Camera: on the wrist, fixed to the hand. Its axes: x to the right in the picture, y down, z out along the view.
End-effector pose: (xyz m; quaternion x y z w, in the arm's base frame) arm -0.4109 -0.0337 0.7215 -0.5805 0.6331 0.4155 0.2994
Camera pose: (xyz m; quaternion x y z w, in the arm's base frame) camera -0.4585 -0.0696 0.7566 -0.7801 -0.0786 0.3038 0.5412
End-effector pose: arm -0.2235 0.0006 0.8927 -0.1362 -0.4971 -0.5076 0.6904
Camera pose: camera -0.1548 -0.0019 0.8848 0.0300 -0.5129 -0.8579 0.0072
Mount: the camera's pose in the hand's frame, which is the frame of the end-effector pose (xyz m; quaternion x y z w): -0.0058 0.0538 -0.0431 -0.1444 -0.2184 -0.6734 0.6913
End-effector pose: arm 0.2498 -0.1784 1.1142 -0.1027 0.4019 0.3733 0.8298
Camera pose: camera 0.1843 -0.1641 1.0972 -0.3799 -0.0265 -0.2203 0.8980
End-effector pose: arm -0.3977 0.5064 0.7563 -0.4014 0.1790 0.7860 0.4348
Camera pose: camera -0.4200 0.4461 0.7308 -0.2892 -0.3550 0.3641 0.8110
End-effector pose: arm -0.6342 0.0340 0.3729 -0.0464 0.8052 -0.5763 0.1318
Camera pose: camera -0.6359 0.0926 0.3362 0.7192 -0.5798 0.3608 0.1278
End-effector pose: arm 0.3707 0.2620 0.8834 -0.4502 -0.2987 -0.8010 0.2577
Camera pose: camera 0.3856 0.1952 0.8736 0.3223 0.4503 0.6721 0.4915
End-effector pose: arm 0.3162 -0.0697 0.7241 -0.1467 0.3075 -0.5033 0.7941
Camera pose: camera 0.3252 -0.0370 0.6638 -0.5331 0.0130 -0.8063 0.2560
